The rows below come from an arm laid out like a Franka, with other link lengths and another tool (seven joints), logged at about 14 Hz.
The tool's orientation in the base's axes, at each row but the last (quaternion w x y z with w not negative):
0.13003 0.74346 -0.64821 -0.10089
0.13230 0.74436 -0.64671 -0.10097
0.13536 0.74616 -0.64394 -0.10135
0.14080 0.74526 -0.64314 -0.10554
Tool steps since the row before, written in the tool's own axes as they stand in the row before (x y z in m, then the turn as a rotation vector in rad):
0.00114 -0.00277 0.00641 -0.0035 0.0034 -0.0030
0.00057 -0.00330 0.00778 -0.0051 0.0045 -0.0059
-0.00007 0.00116 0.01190 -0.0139 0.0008 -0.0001
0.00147 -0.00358 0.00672 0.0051 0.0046 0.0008
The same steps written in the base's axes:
0.00071 -0.00118 -0.00694 -0.0027 0.0032 0.0039
0.00067 -0.00066 -0.00842 -0.0030 0.0049 0.0069
-0.00497 -0.00094 -0.01084 -0.0028 0.0136 0.0000
0.00127 -0.00147 -0.00751 -0.0038 -0.0057 0.0010

